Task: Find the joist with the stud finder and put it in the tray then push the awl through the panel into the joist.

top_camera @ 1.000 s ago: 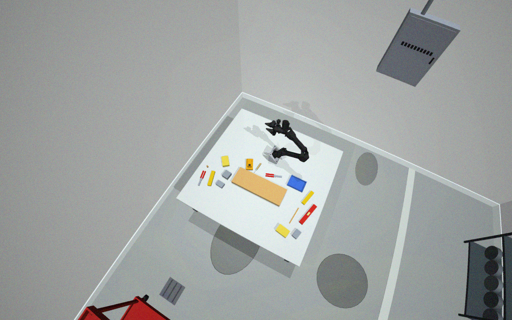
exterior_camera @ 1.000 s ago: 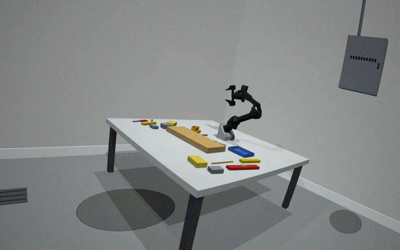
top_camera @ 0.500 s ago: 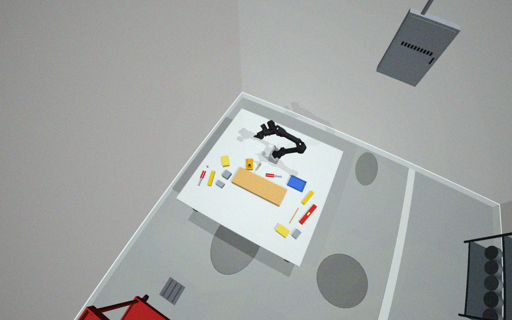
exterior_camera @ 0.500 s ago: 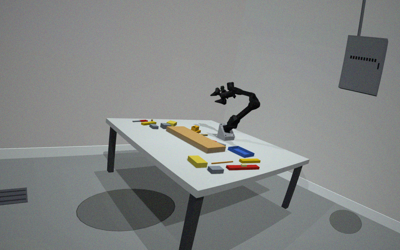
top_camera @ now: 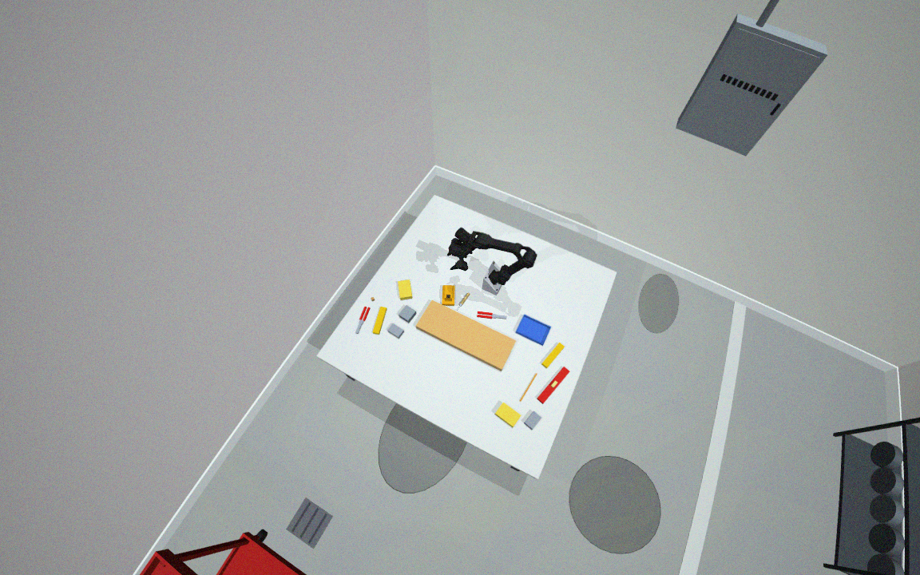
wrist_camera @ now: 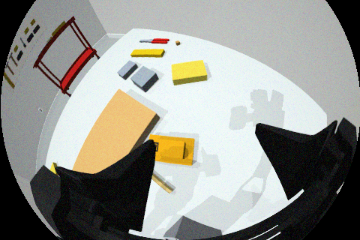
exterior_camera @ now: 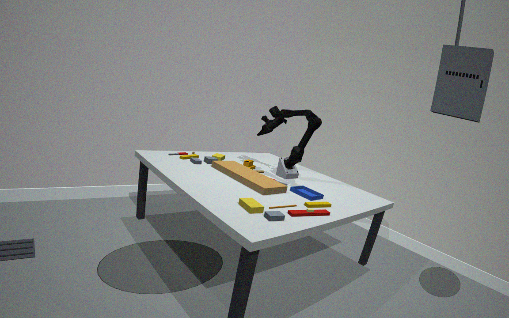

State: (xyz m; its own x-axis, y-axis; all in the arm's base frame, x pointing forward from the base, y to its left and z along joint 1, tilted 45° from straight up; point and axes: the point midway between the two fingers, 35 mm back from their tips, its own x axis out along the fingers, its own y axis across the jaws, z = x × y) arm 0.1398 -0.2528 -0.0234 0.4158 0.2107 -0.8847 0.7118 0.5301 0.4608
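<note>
The stud finder lies 80 mm ahead of my gripper tip, 50 mm to the left of it and 190 mm below it. The rest, counted from my gripper tip: pencil: 280 mm ahead, 690 mm to the left, 230 mm below; then blue tray: 20 mm behind, 550 mm to the left, 220 mm below; then awl: 70 mm ahead, 130 mm to the left, 230 mm below.
</note>
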